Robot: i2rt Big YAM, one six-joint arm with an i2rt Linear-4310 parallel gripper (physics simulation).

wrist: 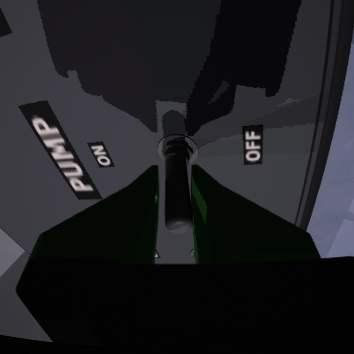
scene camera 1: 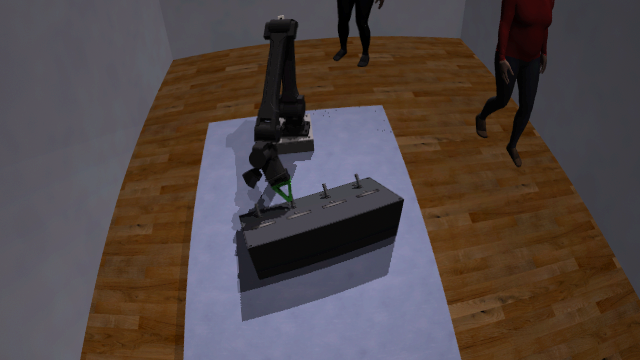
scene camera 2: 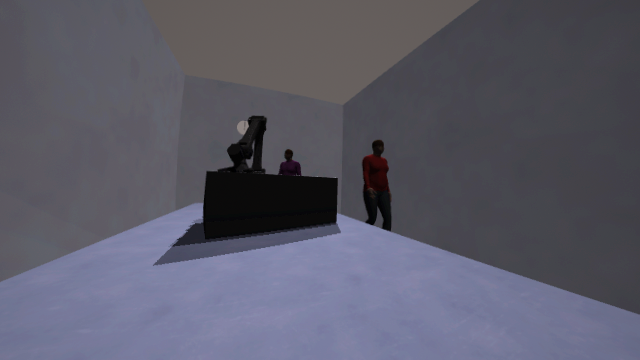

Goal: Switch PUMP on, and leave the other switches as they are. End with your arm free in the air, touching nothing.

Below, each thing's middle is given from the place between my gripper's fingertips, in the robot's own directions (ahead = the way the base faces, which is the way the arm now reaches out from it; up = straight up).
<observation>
My gripper is now 10 cm to the right of the dark switch box [scene camera 1: 318, 227], 5 cm short of it and 3 cm above it.
</observation>
